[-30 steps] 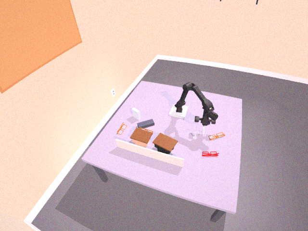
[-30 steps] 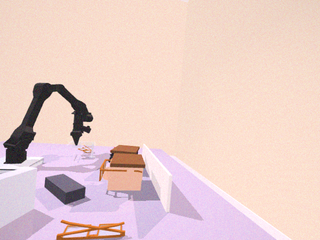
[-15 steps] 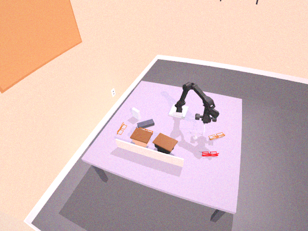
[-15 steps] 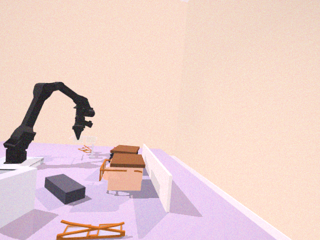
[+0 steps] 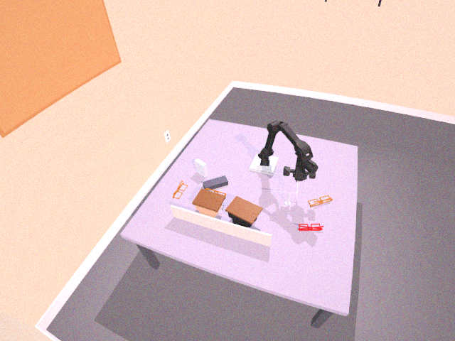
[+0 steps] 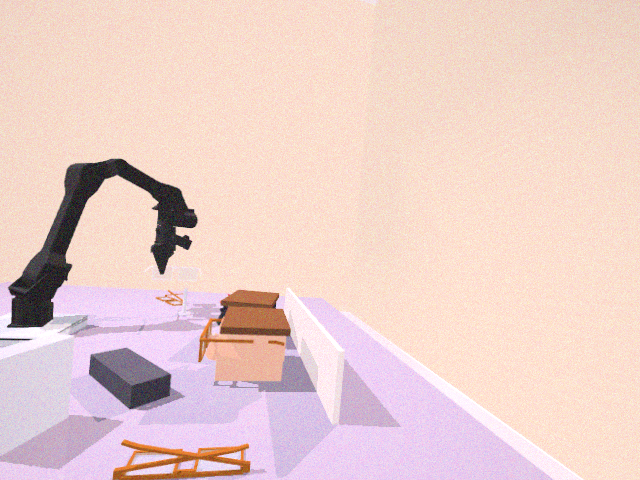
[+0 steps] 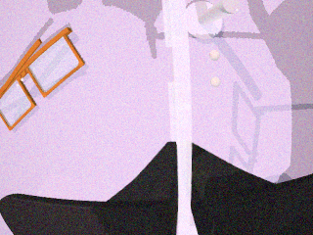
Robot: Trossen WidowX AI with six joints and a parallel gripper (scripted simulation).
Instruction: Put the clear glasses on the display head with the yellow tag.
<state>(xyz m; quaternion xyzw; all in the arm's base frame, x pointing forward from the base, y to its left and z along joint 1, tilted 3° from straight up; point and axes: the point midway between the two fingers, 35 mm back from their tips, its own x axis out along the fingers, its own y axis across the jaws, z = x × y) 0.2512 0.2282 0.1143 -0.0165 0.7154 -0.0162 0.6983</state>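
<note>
Now: gripper tip 8 cm short of the white stand, 4 cm to the left of it and 10 cm above it. From my gripper tip the other things lie so: dark head: 22 cm ahead, 28 cm to the right, 6 cm below; then tan head: 18 cm ahead, 50 cm to the right, 6 cm below; then white panel: 34 cm ahead, 41 cm to the right, 7 cm below.
</note>
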